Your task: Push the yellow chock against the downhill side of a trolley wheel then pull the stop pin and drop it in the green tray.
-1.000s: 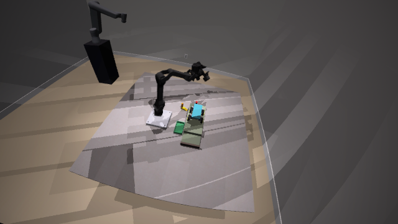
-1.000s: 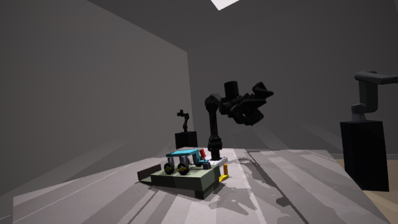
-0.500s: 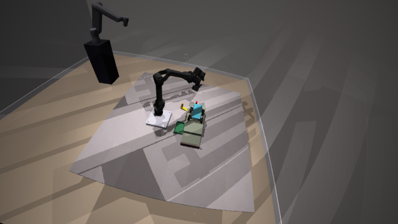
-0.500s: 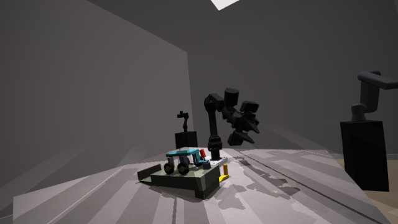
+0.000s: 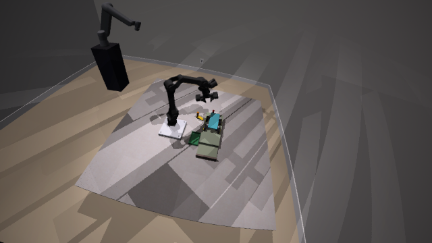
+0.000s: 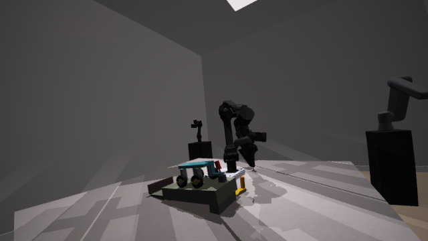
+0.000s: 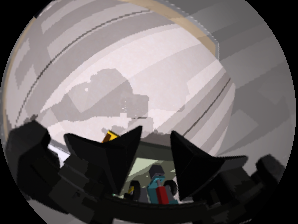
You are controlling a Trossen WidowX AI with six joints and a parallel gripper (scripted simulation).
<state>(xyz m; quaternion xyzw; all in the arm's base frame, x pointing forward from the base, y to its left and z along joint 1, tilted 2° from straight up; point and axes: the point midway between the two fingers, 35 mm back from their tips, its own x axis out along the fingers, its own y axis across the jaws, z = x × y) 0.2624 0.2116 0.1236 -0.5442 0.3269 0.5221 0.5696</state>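
My gripper tip is now 11 cm above the yellow chock, 9 cm to the left of it and 5 cm past it. Round my gripper tip: pale green ramp: 23 cm to the right, 9 cm below, 7 cm ahead; trolley: 22 cm to the right, 7 cm ahead, 2 cm below; red-headed stop pin: 12 cm to the right, 5 cm ahead.
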